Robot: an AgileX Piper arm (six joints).
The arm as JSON. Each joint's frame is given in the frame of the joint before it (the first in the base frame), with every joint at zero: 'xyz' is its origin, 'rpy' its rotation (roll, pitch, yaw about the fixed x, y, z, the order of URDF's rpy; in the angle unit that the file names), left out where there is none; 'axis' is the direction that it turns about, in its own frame. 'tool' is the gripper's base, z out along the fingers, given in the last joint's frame.
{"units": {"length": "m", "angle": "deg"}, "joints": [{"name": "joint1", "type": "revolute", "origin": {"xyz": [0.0, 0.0, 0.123]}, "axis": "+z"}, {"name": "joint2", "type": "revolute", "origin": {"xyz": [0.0, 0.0, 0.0]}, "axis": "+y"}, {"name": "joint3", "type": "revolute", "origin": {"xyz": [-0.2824, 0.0, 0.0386]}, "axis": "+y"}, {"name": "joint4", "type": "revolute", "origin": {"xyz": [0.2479, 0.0, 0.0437]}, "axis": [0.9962, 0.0, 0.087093]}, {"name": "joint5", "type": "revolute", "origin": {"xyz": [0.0, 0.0, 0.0]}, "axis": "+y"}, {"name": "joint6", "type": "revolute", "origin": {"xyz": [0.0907, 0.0, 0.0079]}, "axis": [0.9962, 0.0, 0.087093]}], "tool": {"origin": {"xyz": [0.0, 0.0, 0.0], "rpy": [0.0, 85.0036, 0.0]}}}
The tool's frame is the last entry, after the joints.
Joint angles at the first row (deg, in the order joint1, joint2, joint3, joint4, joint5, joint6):
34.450 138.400 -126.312 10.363 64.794 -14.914
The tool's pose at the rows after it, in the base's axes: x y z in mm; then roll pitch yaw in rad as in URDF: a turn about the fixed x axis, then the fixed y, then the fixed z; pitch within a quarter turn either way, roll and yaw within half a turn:
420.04 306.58 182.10 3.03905 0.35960 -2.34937
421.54 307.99 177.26 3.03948 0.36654 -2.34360
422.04 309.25 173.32 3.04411 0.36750 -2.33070
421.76 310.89 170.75 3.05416 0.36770 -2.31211
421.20 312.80 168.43 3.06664 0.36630 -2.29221
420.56 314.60 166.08 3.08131 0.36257 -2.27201
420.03 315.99 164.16 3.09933 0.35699 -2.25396
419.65 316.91 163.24 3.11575 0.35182 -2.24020
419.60 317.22 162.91 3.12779 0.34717 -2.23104
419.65 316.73 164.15 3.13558 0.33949 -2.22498
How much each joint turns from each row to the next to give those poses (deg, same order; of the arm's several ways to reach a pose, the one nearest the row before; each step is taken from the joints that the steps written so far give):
0.000 0.747 -0.187 0.383 -1.240 -0.298
0.008 0.619 -0.054 0.260 -0.881 -0.553
0.088 0.476 -0.036 0.008 -0.435 -0.688
0.213 0.313 -0.046 -0.286 -0.282 -0.705
0.279 0.311 -0.113 -0.469 -0.178 -0.604
0.301 0.313 -0.127 -0.655 -0.094 -0.502
0.301 0.258 -0.130 -0.950 -0.035 -0.236
0.244 0.157 -0.148 -0.923 0.050 -0.064
0.135 0.112 -0.185 -0.702 0.154 -0.020
0.031 0.047 -0.430 -0.548 0.693 0.001

